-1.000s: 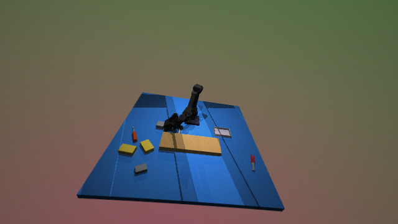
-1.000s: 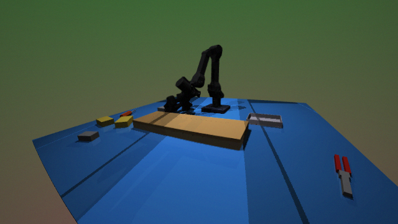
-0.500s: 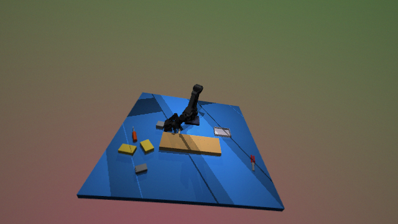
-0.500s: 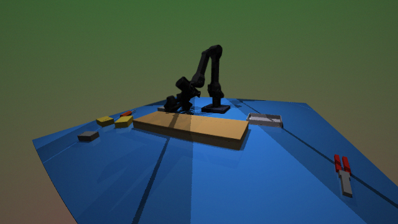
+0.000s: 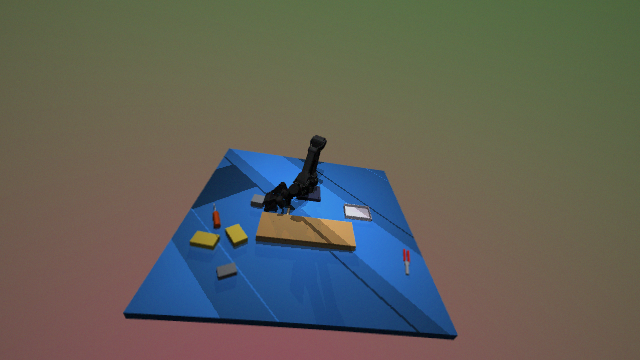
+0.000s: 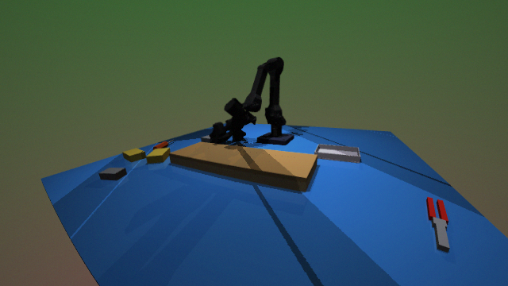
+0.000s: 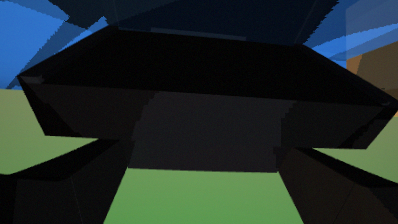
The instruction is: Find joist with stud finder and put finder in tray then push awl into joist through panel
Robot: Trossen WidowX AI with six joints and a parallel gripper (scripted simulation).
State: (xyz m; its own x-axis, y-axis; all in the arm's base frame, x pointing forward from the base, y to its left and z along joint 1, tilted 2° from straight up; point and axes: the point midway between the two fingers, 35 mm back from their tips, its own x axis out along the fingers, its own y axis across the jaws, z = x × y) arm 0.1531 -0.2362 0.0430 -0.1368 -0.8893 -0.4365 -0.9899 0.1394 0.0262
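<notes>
Now: the stud finder 1 cm behind my gripper tip and 1 cm below it. The rest, counted from my gripper tip: grey block: 2 cm behind, 6 cm to the right, 4 cm below; grey tray: 5 cm ahead, 56 cm to the left, 5 cm below.
</notes>
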